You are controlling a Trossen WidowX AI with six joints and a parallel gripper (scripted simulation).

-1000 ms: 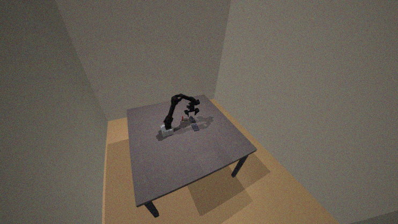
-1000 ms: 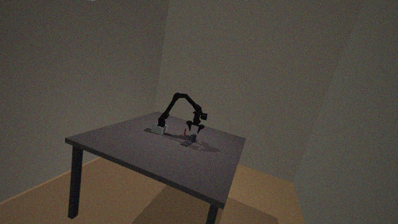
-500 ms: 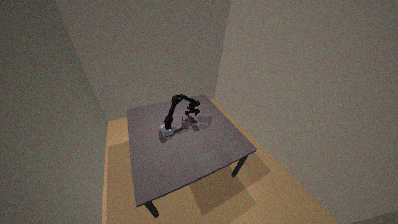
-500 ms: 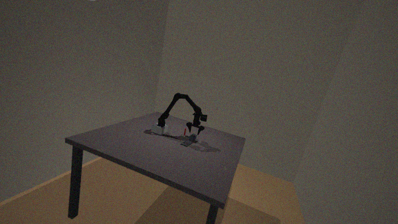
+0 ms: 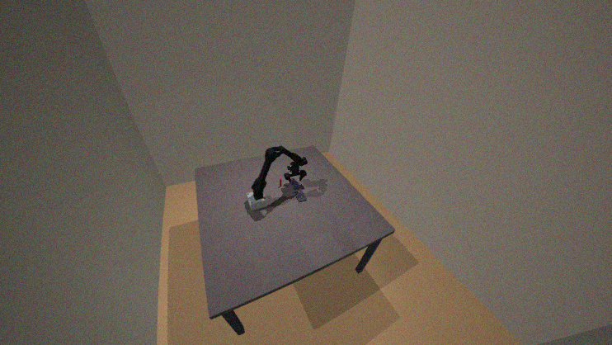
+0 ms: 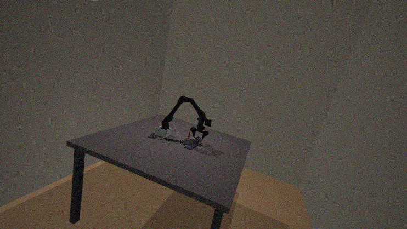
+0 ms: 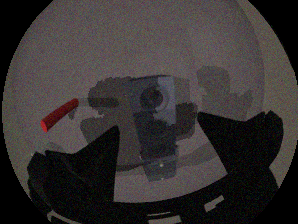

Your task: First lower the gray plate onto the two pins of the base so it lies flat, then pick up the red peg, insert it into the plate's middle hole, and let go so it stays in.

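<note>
My gripper tip is now 1 cm above the gray plate. Also, from my gripper tip: red peg 12 cm behind, 5 cm to the left.
</note>
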